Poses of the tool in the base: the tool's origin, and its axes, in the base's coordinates. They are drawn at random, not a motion.
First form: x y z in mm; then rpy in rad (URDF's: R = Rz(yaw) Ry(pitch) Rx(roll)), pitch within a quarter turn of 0, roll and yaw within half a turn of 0.
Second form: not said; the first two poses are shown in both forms.
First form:
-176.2 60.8 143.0 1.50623 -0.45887 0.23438
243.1 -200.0 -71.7 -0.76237 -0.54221 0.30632
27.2 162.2 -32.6 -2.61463 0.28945 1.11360
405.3 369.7 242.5 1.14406 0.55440 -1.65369
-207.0 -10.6 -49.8 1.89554 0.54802 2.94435
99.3 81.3 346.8 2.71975 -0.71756 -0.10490
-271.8 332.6 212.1 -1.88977 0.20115 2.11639
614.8 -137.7 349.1 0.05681 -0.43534 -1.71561
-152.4 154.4 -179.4 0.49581 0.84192 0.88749
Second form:
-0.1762 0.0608 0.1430 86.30 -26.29 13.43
0.2431 -0.2000 -0.0717 -43.68 -31.07 17.55
0.0272 0.1622 -0.0326 -149.81 16.58 63.80
0.4053 0.3697 0.2425 65.55 31.76 -94.75
-0.2070 -0.0106 -0.0498 108.61 31.40 168.70
0.0993 0.0813 0.3468 155.83 -41.11 -6.01
-0.2718 0.3326 0.2121 -108.28 11.53 121.26
0.6148 -0.1377 0.3491 3.25 -24.94 -98.30
-0.1524 0.1544 -0.1794 28.41 48.24 50.85

